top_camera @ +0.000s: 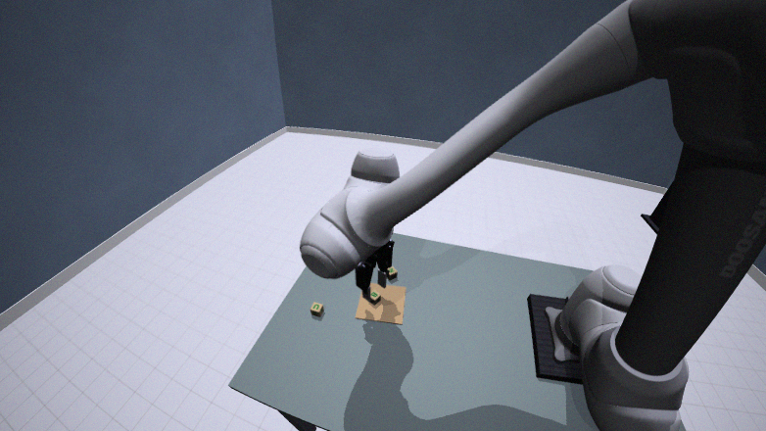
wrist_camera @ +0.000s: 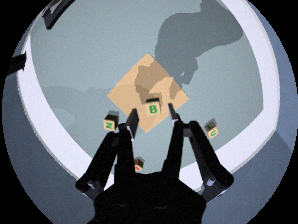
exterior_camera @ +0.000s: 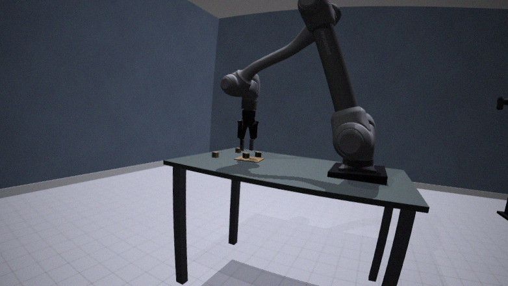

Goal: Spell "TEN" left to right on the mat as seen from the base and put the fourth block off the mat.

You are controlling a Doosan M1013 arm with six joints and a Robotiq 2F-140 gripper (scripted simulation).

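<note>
Now: hand 6 cm above the block. Round my hand: tan mat 2 cm behind, 8 cm below.
</note>
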